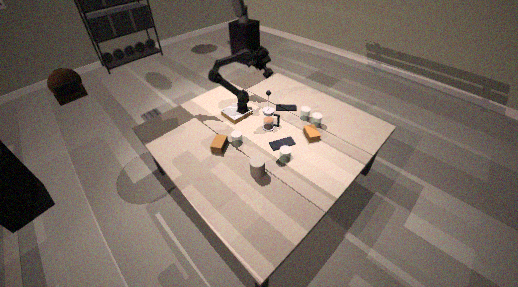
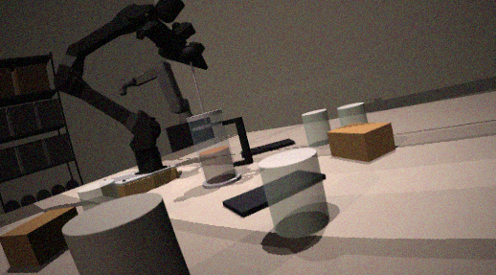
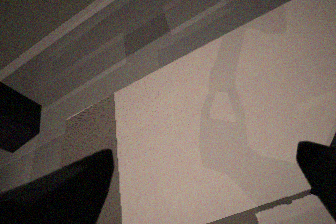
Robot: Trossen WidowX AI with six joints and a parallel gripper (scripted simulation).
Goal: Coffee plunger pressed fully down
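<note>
Now: the glass coffee press 18 cm ahead of my gripper tip, 23 cm to the right of it and 15 cm below it.
</note>
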